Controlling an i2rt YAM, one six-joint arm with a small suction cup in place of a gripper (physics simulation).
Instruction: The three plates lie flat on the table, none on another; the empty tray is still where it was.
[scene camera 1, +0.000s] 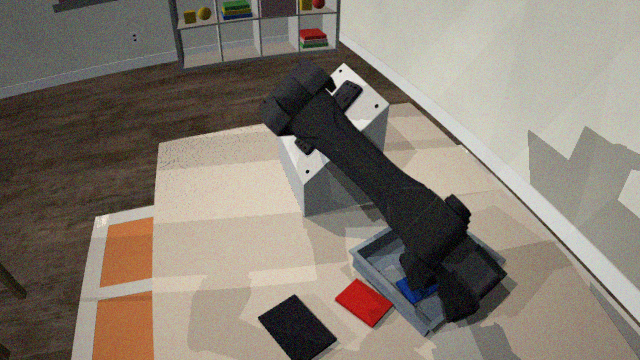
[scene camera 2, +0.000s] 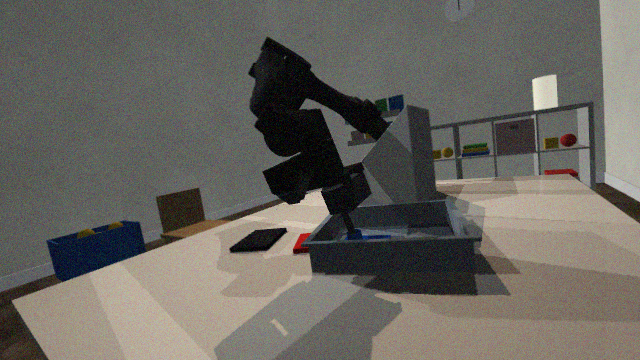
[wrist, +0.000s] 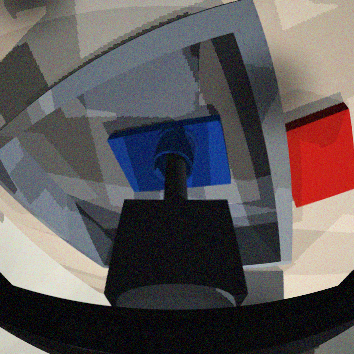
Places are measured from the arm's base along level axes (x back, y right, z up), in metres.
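Pixels of known places: hand, tool point: (scene camera 1: 421, 292) (wrist: 175, 138); arm's base, link origin: (scene camera 2: 390, 139).
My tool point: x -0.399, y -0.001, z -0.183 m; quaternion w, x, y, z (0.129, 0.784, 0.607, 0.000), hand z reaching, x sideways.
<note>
For each thing: its top centre in the pictures, then the offset to it from my tool point.
- blue plate, top centre: (wrist: 168, 165) (scene camera 2: 364, 240) (scene camera 1: 421, 282) dx +0.013, dy -0.007, dz +0.013 m
- grey tray, top centre: (wrist: 126, 220) (scene camera 2: 386, 218) (scene camera 1: 431, 256) dx +0.039, dy -0.044, dz +0.045 m
- red plate, top centre: (wrist: 320, 166) (scene camera 1: 364, 301) (scene camera 2: 312, 239) dx +0.036, dy +0.112, dz +0.004 m
- black plate, top centre: (scene camera 1: 296, 328) (scene camera 2: 260, 237) dx +0.041, dy +0.251, dz +0.004 m
A blue plate (scene camera 1: 413, 291) (scene camera 2: 373, 236) (wrist: 140, 161) sits low inside the grey tray (scene camera 1: 378, 255) (scene camera 2: 393, 257) (wrist: 282, 182). My suction cup (scene camera 2: 353, 232) (wrist: 174, 147) is pressed onto the plate's top face near its middle, and the arm hides the cup in scene camera 1. A red plate (scene camera 1: 363, 302) (scene camera 2: 301, 243) (wrist: 323, 158) lies flat on the table close beside the tray's left wall. A black plate (scene camera 1: 296, 327) (scene camera 2: 258, 239) lies flat on the table further left, apart from the red one.
The arm's grey pedestal (scene camera 1: 322, 178) (scene camera 2: 402, 165) stands right behind the tray. Two orange mats (scene camera 1: 127, 257) lie at the table's left edge. A shelf unit (scene camera 1: 176, 36) (scene camera 2: 591, 134), a blue bin (scene camera 2: 96, 251) and a cardboard box (scene camera 2: 178, 208) stand off the table.
</note>
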